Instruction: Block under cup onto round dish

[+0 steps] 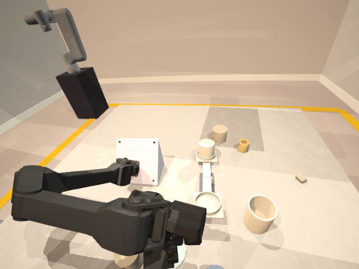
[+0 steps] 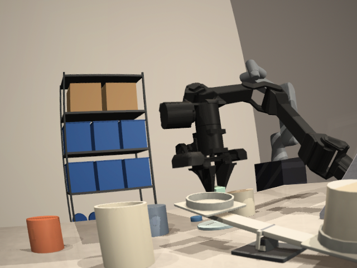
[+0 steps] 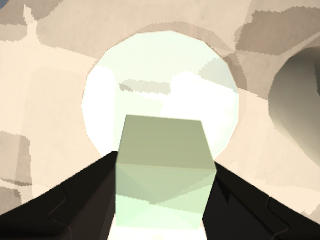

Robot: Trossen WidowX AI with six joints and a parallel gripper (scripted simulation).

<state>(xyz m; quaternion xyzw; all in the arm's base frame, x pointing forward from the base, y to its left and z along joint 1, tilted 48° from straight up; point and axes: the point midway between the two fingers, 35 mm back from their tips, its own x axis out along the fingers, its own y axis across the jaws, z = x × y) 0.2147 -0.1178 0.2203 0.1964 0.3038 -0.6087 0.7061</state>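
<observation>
Now: the round dish 70 mm below my gripper tip. Also, from my gripper tip: blue cylinder 140 mm ahead, 50 mm to the right, 30 mm below; pale green block 10 mm above; small blue disc 10 mm behind, 110 mm to the right, 60 mm below.
</observation>
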